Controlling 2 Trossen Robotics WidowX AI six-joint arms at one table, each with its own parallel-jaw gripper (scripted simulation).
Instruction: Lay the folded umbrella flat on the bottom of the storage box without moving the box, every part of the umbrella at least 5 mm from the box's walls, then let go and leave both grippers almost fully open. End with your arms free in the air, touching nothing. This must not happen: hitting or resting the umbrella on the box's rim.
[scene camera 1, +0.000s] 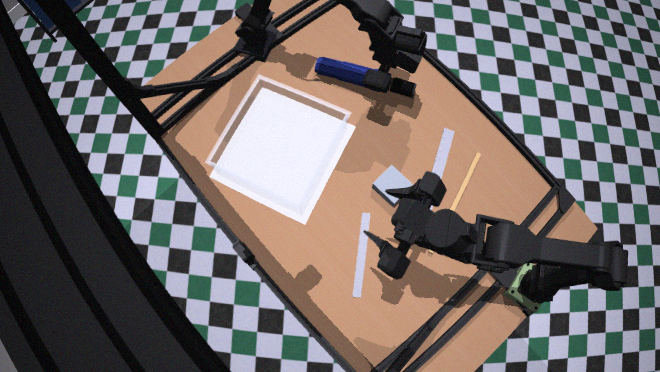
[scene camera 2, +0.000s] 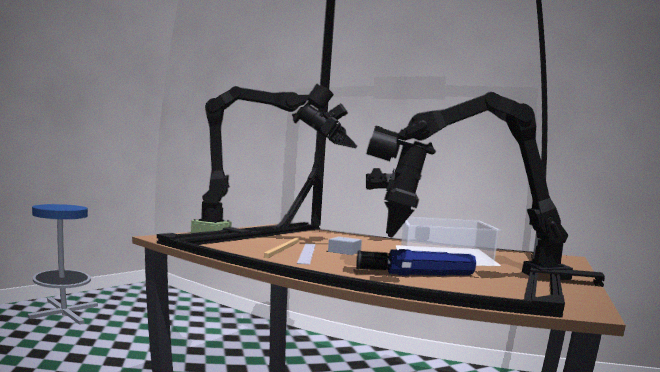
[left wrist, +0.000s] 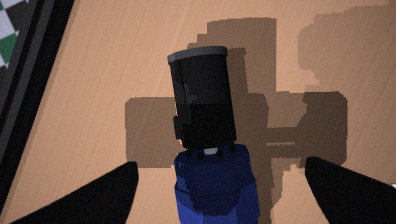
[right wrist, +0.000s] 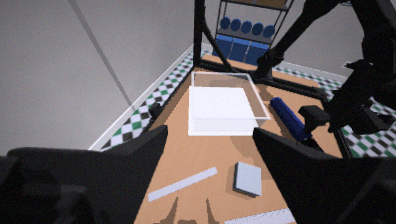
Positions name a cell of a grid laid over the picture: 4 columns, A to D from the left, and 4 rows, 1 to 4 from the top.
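Observation:
In scene camera 1 I see my right gripper (scene camera 1: C3), a clear storage box (scene camera 1: B2), a grey block (scene camera 1: C2) and a folded umbrella (scene camera 1: C1). Scene camera 2 gives me my left gripper (scene camera 2: C3), along with the folded umbrella (scene camera 2: C3) and the clear storage box (scene camera 2: C3). The right wrist view shows me the clear storage box (right wrist: C2), the folded umbrella (right wrist: D3) and the grey block (right wrist: C4). In the left wrist view I find the folded umbrella (left wrist: C4). The clear storage box is out of frame in the left wrist view. The grey block is out of frame in the left wrist view.

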